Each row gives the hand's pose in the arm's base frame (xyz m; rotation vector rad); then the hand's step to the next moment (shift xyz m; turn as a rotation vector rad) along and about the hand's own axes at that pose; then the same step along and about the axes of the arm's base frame.
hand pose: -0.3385 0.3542 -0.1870 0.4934 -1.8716 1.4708
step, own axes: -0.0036 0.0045 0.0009 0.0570 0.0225 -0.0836
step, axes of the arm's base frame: -0.0008 0.0000 -0.0058 -0.0302 0.0928 0.0351
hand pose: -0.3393 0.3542 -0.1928 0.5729 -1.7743 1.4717
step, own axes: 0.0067 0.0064 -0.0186 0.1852 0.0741 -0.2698
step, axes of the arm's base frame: -0.0040 0.0203 0.0023 -0.0993 0.2999 0.1131
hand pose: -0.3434 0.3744 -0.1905 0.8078 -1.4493 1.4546
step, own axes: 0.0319 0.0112 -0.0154 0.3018 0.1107 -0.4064
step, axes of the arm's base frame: -0.0201 0.0209 0.0232 -0.1574 0.4550 0.1916
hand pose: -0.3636 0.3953 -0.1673 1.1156 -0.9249 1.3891
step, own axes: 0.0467 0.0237 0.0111 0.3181 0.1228 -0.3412
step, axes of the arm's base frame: -0.0213 -0.0012 0.0491 -0.1607 0.3954 0.2248
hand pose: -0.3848 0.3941 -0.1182 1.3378 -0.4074 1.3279
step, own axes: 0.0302 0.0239 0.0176 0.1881 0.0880 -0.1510
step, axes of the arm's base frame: -0.0032 -0.0083 0.0414 -0.0853 0.1864 0.1546
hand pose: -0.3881 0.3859 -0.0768 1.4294 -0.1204 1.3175
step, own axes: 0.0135 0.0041 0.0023 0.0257 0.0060 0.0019
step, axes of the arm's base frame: 0.0036 0.0045 0.0131 0.0065 0.0110 0.0232
